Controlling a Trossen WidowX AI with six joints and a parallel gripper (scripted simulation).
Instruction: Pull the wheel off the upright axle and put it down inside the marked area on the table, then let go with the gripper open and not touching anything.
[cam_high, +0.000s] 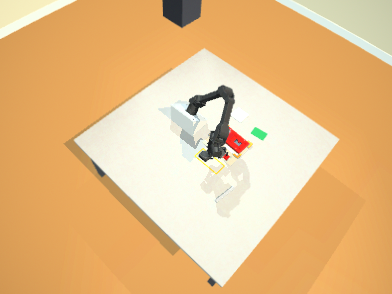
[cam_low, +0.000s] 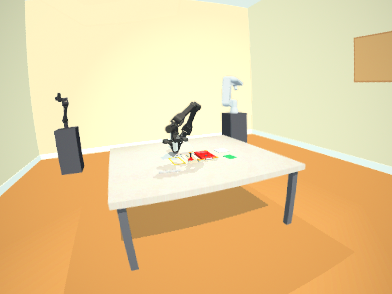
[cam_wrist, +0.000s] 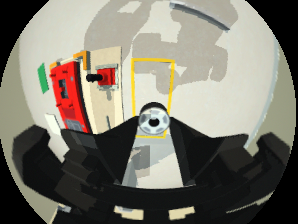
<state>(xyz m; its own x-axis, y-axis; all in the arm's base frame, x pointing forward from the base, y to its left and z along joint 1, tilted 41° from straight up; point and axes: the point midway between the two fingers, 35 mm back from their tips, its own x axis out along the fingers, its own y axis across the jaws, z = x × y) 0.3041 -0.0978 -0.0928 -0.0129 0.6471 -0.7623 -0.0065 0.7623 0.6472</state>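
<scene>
The wheel lies right at my gripper tip. Round my gripper tip: green patch (10 cm ahead, 40 cm to the left, 7 cm below); thin pale bar (22 cm ahead, 10 cm to the right, 7 cm below).
</scene>
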